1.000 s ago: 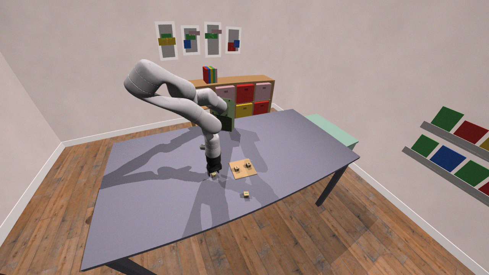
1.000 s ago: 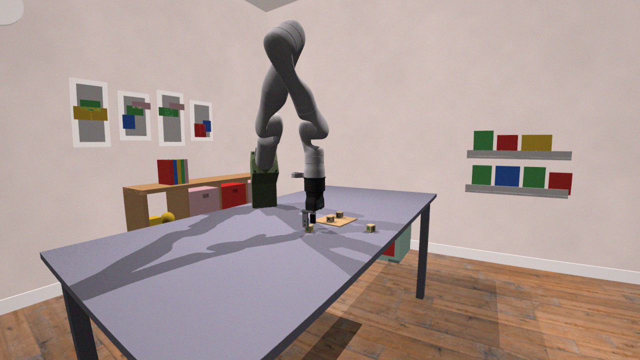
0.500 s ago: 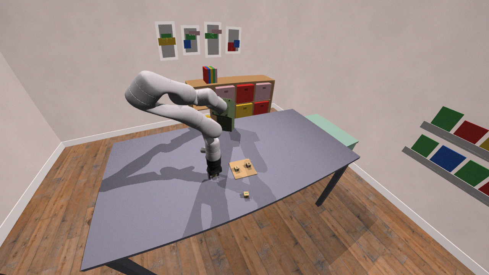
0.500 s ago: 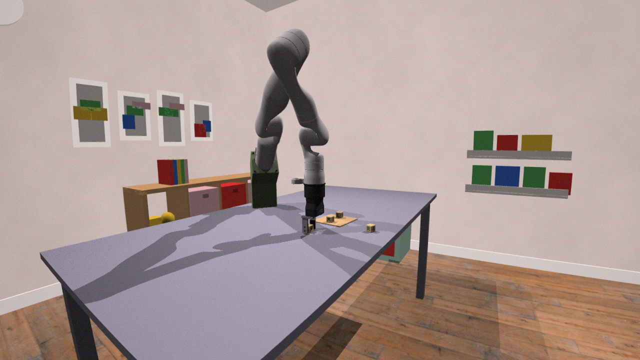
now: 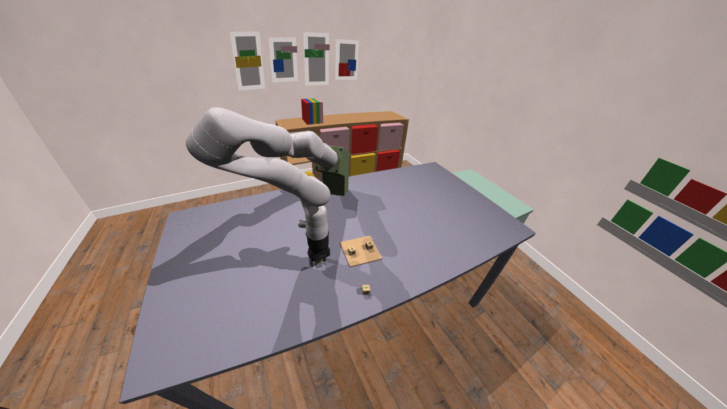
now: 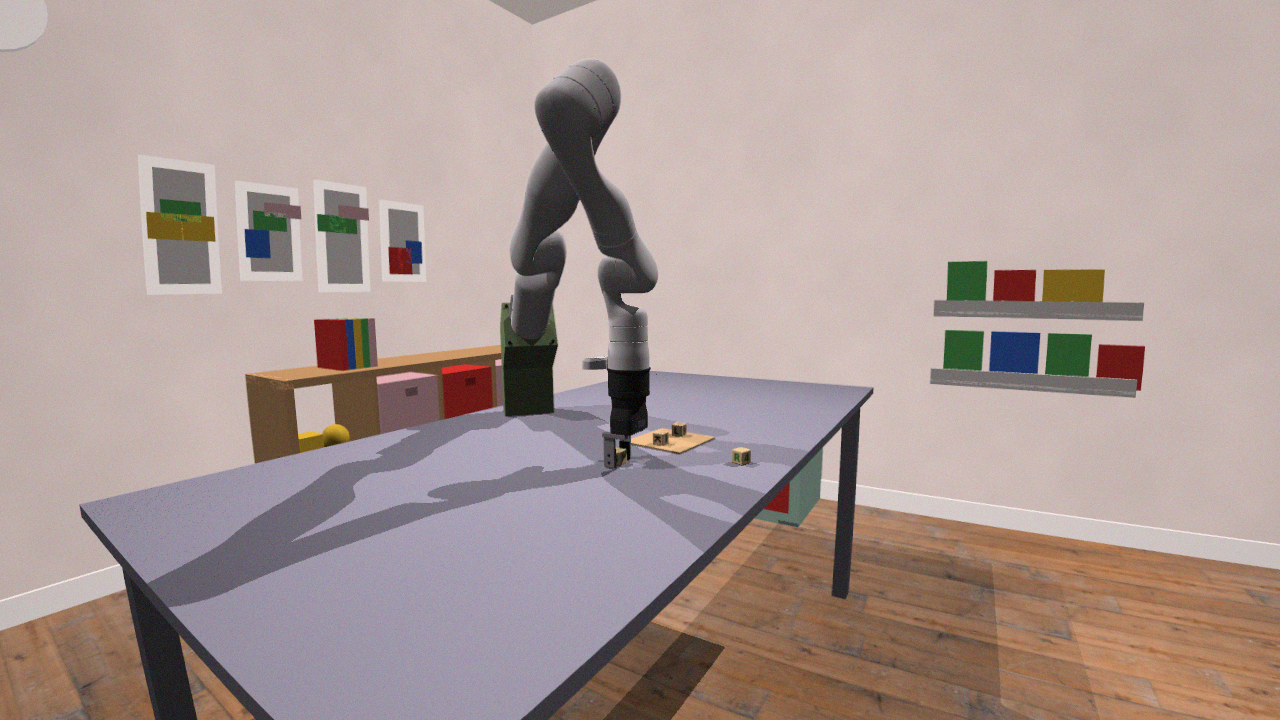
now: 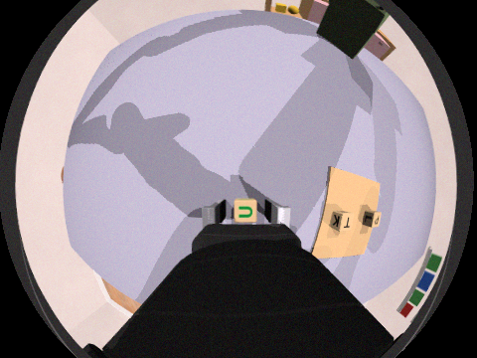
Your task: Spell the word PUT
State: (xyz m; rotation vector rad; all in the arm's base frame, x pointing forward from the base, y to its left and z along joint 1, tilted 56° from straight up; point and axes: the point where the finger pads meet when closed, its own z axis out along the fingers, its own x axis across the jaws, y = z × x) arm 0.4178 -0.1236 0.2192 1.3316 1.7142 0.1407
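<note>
Right now the tan mat is 180 mm to the left of my hand, 30 mm ahead of it and 20 mm below it. From my hand the other things lie so: T block: 140 mm to the left, 30 mm ahead.
</note>
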